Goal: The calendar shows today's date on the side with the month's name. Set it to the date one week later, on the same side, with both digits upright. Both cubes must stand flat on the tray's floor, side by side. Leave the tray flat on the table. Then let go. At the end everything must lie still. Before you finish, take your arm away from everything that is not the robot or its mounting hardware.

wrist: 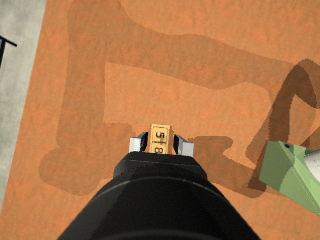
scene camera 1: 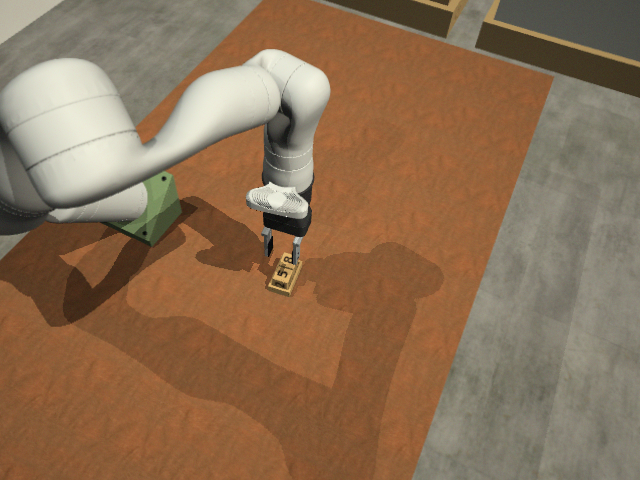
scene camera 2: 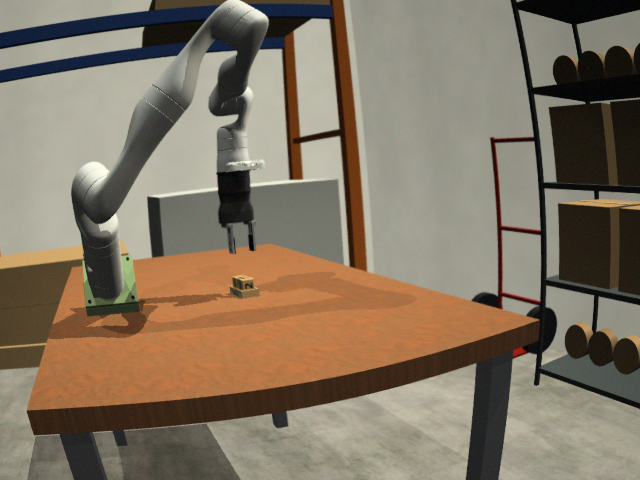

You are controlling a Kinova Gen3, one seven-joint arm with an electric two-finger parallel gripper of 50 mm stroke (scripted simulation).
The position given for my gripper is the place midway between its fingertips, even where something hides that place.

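What I see is my gripper (scene camera 2: pixel 242 252). The wrist view shows me the same gripper (wrist: pixel 160 139), and so does scene camera 1, where I find my gripper (scene camera 1: pixel 282 255).
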